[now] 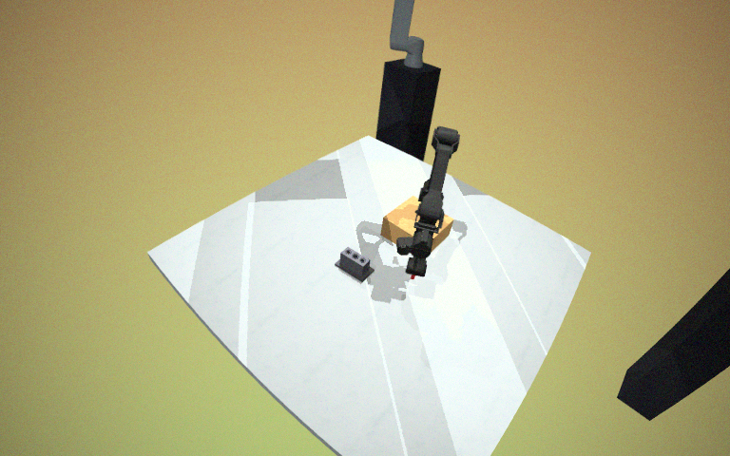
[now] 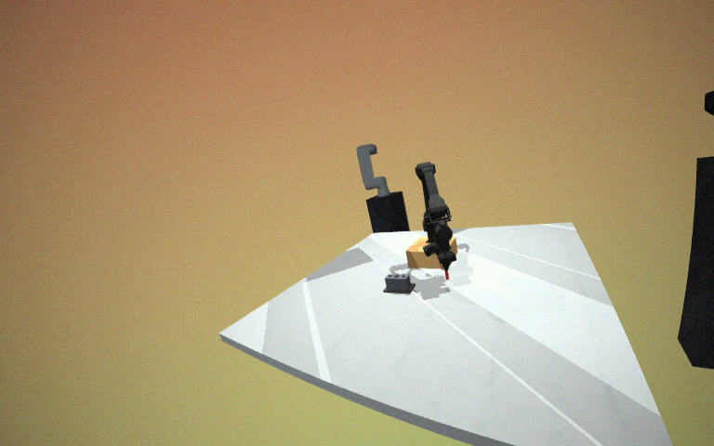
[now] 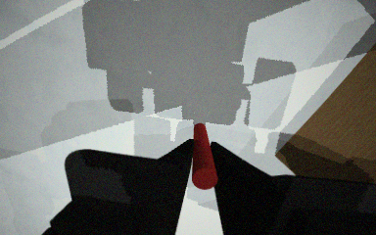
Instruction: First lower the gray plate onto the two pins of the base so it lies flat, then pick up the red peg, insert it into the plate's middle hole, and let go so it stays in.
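The gray plate is 17 cm to the right of my gripper tip and 12 cm ahead of it. From my gripper tip the other things lie so: red peg: right at my gripper tip; then dark flat base: 17 cm to the right, 12 cm ahead, 3 cm below.
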